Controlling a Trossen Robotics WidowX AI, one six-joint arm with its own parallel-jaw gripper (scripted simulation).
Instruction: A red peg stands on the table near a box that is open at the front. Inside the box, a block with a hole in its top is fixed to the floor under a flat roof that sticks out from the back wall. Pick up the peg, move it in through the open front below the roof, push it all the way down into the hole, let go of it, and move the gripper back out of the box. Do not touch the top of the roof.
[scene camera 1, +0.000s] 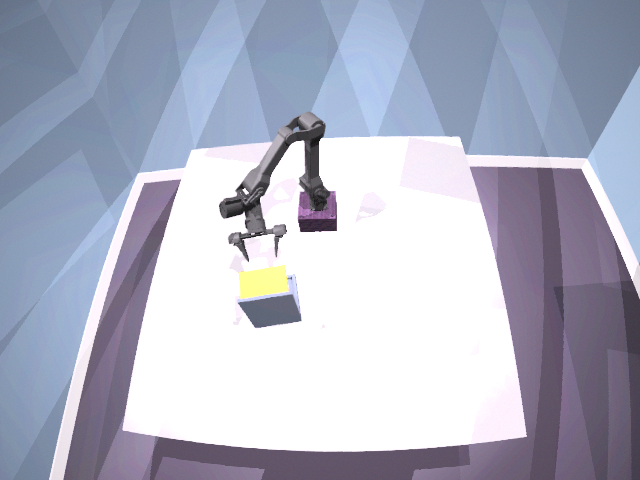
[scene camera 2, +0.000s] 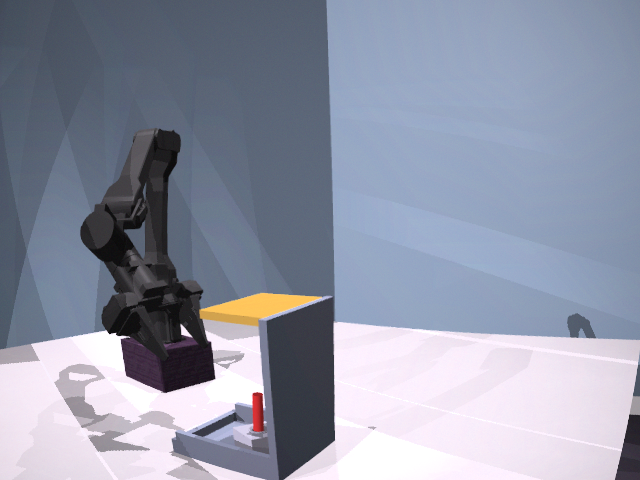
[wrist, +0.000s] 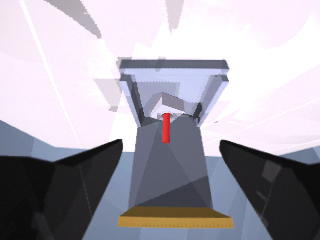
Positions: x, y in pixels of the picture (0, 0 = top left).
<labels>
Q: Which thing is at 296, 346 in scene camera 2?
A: A grey box wall.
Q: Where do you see my gripper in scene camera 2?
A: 187, 353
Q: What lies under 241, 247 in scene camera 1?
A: My gripper.
</labels>
